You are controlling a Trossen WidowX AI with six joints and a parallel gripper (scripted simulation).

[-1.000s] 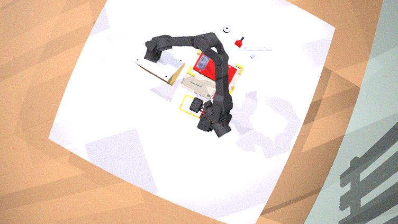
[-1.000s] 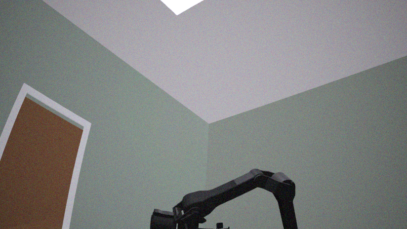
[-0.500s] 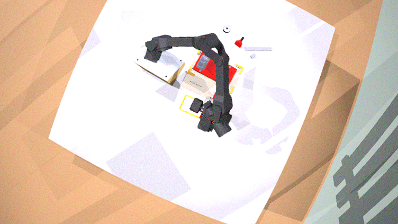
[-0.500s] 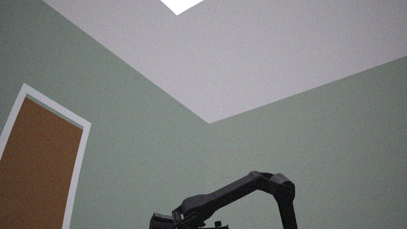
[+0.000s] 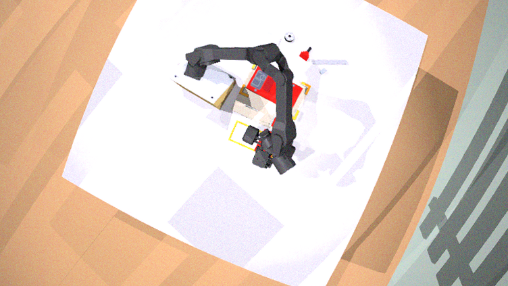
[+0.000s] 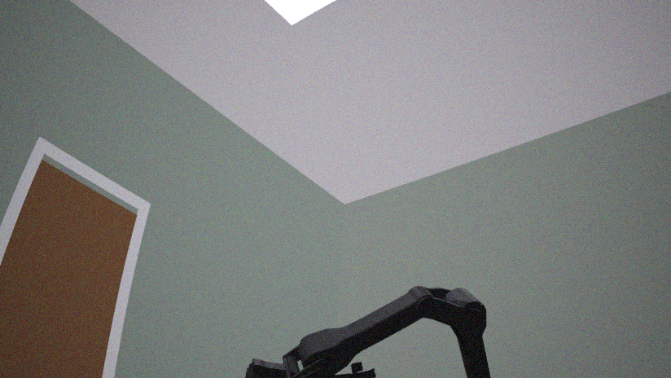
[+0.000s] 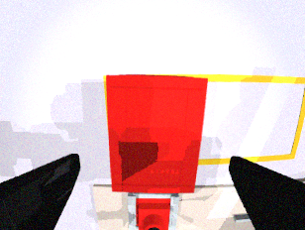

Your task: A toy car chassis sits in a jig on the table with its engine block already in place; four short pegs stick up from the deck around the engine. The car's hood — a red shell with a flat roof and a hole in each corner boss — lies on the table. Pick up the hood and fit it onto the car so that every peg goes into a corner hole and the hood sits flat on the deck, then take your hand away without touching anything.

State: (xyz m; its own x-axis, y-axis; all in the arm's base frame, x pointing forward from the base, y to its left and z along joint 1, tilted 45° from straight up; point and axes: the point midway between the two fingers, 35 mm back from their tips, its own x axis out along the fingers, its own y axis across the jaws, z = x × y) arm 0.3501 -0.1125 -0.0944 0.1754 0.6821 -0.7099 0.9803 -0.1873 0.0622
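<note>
Right now my gripper tip is 40 mm above the red hood. From my gripper tip the other things lie so: grey ring (450 mm to the left, 70 mm behind, 50 mm below); grey bar (410 mm to the left, 130 mm ahead, 50 mm below).
</note>
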